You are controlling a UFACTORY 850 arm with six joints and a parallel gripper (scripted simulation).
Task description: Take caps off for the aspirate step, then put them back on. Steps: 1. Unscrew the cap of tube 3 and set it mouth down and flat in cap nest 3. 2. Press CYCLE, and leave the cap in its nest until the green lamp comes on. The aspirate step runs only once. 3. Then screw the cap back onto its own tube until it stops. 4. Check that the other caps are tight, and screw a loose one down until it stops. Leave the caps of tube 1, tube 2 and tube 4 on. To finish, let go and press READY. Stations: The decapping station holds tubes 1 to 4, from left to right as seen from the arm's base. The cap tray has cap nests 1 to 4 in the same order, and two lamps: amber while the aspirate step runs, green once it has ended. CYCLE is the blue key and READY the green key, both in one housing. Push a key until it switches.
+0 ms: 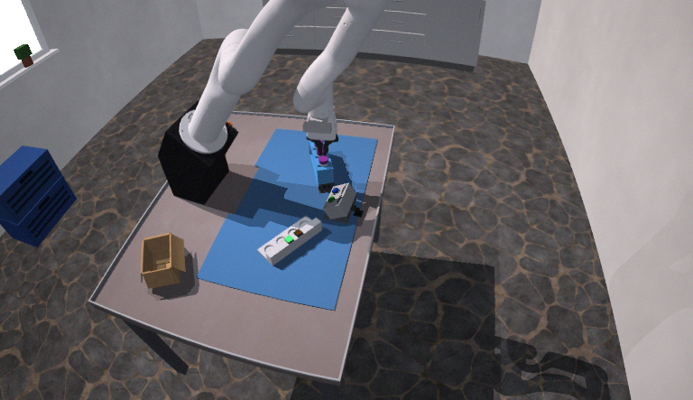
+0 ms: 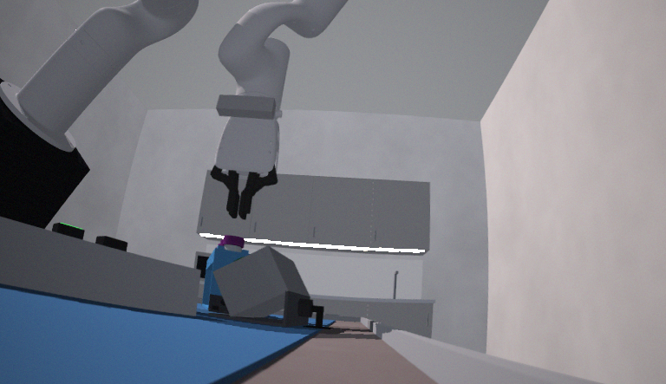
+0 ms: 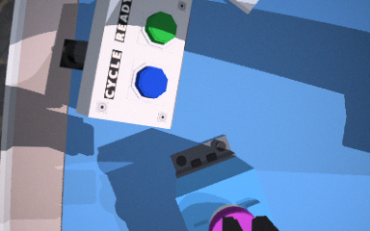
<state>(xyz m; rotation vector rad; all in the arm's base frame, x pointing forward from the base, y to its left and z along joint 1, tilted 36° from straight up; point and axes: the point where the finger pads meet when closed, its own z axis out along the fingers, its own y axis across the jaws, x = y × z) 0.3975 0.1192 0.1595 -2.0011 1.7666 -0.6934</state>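
Now: hand 130 mm to the left of the green key, 110 mm above it and 60 mm short of it. The rest, counted from my hand: grey key housing: 120 mm below, 110 mm to the right, 80 mm ahead; blue key: 110 mm below, 90 mm to the right, 70 mm ahead; magenta cap: 60 mm to the left, 60 mm below, 30 mm behind.
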